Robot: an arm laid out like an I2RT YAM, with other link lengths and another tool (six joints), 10 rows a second.
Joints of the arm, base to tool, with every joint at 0 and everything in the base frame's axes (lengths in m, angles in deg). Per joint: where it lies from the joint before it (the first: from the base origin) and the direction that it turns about. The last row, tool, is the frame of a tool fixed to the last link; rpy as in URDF.
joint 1: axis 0 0 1 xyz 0 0 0.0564
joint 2: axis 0 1 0 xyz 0.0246 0.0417 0.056
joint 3: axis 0 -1 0 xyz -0.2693 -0.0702 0
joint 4: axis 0 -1 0 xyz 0.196 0.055 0.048
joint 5: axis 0 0 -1 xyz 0.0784 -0.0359 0.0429
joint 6: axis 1 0 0 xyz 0.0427 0 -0.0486
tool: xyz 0.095 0.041 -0.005 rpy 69.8 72.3 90
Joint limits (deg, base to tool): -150..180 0..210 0..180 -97..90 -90..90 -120..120
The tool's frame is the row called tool.
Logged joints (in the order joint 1, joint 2, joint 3, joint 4, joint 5, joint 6), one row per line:
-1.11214 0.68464 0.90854 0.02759 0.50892 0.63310
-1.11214 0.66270 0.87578 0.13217 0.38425 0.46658
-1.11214 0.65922 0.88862 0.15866 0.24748 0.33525
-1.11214 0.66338 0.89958 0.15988 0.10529 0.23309
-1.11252 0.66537 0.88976 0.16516 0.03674 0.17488
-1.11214 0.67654 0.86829 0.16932 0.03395 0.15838
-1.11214 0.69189 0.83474 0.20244 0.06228 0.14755
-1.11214 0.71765 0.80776 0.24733 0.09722 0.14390
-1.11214 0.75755 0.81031 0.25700 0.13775 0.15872
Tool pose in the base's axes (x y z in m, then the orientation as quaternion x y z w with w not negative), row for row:
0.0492 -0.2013 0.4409 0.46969 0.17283 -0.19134 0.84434
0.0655 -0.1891 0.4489 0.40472 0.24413 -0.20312 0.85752
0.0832 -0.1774 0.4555 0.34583 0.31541 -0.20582 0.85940
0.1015 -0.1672 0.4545 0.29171 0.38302 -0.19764 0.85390
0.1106 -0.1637 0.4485 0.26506 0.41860 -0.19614 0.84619
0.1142 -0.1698 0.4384 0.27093 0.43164 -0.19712 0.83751
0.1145 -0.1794 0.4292 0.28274 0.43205 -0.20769 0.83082
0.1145 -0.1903 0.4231 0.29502 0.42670 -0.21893 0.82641
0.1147 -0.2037 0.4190 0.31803 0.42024 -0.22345 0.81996
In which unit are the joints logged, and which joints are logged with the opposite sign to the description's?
The joints are logged in radians. Opposite sign: none.
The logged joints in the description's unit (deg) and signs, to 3 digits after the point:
-63.721 39.227 52.056 1.581 29.159 36.274
-63.721 37.970 50.178 7.573 22.016 26.733
-63.721 37.771 50.914 9.091 14.180 19.208
-63.721 38.009 51.542 9.160 6.033 13.355
-63.743 38.123 50.979 9.463 2.105 10.020
-63.721 38.763 49.749 9.701 1.945 9.075
-63.721 39.642 47.827 11.599 3.568 8.454
-63.721 41.118 46.281 14.171 5.570 8.245
-63.721 43.404 46.427 14.725 7.892 9.094

